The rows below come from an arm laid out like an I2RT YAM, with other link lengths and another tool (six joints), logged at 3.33 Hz.
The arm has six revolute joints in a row. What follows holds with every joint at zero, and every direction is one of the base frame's. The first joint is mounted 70.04 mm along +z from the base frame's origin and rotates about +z. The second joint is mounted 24.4 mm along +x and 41.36 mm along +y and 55.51 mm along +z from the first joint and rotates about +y. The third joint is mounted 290.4 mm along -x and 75.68 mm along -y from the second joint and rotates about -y. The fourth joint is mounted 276.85 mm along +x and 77.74 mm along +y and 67.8 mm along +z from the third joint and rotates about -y. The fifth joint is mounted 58.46 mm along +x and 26.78 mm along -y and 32 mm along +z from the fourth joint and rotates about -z. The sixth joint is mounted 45.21 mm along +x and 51.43 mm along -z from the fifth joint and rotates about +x. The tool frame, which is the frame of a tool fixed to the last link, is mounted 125 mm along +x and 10 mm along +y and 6 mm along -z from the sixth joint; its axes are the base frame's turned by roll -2.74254, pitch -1.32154 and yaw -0.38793 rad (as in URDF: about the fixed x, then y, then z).
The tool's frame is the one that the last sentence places.
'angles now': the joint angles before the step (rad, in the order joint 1, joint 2, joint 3, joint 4, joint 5, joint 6). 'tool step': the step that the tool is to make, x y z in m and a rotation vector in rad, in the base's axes. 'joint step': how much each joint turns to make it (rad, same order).
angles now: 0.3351 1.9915 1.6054 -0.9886 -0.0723 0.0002
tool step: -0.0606 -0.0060 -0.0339 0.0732 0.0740 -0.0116
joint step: -0.0027 -0.1373 -0.3171 0.1367 -0.0904 0.0251
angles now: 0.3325 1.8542 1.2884 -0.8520 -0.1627 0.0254
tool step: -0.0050 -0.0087 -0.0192 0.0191 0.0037 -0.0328
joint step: -0.0255 -0.0073 -0.0844 0.0814 -0.0179 0.0103
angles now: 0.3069 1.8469 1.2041 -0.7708 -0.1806 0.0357
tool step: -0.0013 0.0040 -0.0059 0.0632 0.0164 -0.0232
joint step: -0.0168 0.0053 -0.0272 0.0390 -0.0634 0.0172
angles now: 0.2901 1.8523 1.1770 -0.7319 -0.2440 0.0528
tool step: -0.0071 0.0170 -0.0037 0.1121 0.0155 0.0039
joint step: 0.0016 -0.0018 -0.0438 0.0646 -0.1105 0.0180
